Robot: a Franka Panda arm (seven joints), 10 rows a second.
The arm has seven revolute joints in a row. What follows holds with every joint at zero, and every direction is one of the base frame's. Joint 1 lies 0.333 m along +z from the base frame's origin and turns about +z. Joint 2 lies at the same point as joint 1 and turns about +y. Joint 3 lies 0.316 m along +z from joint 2 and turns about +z. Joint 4 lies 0.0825 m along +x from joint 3 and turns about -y. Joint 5 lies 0.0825 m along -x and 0.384 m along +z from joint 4 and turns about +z. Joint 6 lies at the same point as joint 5 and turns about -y. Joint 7 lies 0.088 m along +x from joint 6 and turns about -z. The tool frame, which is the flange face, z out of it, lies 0.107 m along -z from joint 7; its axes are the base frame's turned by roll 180, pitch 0 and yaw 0 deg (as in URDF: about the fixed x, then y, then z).
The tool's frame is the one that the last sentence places.
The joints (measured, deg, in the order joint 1, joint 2, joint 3, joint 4, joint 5, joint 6, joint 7), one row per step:
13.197, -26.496, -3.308, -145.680, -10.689, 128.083, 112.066
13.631, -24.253, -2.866, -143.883, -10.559, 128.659, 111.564
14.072, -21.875, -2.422, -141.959, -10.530, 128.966, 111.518
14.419, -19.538, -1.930, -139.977, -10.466, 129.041, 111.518
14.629, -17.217, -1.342, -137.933, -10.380, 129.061, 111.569
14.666, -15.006, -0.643, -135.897, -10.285, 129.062, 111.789
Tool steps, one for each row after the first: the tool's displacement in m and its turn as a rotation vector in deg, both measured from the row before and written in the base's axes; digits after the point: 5 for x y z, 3 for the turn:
0.01051, 0.00870, -0.00021, -0.197, -0.109, 1.299
0.01072, 0.00906, -0.00116, -0.254, 0.100, 0.888
0.01045, 0.00898, -0.00133, -0.248, 0.227, 0.759
0.01049, 0.00904, -0.00134, -0.215, 0.202, 0.659
0.01019, 0.00883, -0.00108, -0.146, 0.110, 0.435

